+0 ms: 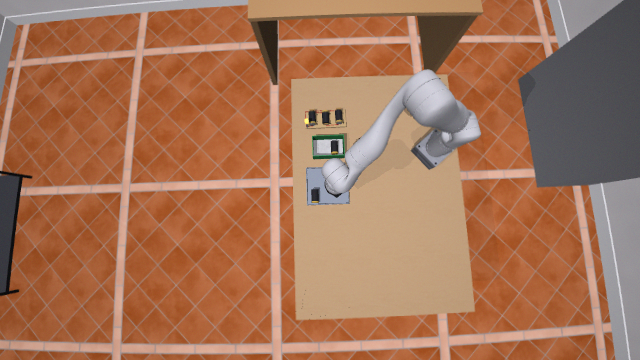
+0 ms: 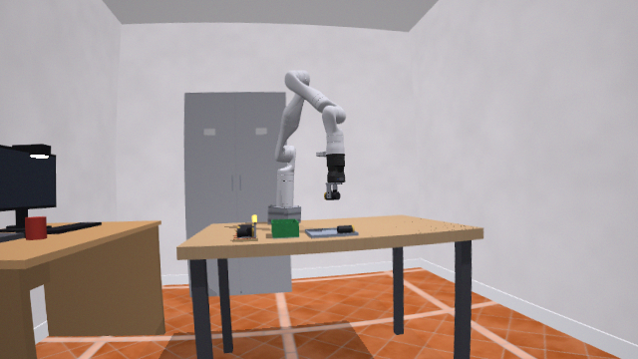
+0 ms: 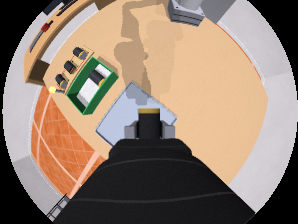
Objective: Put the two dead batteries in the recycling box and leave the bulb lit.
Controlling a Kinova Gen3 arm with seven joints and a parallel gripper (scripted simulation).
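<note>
Right now my hand is 20 cm to the left of the green recycling box, 14 cm above it and 7 cm short of it. Round my hand: grey tray: 15 cm below, 5 cm ahead, 1 cm to the right.
</note>
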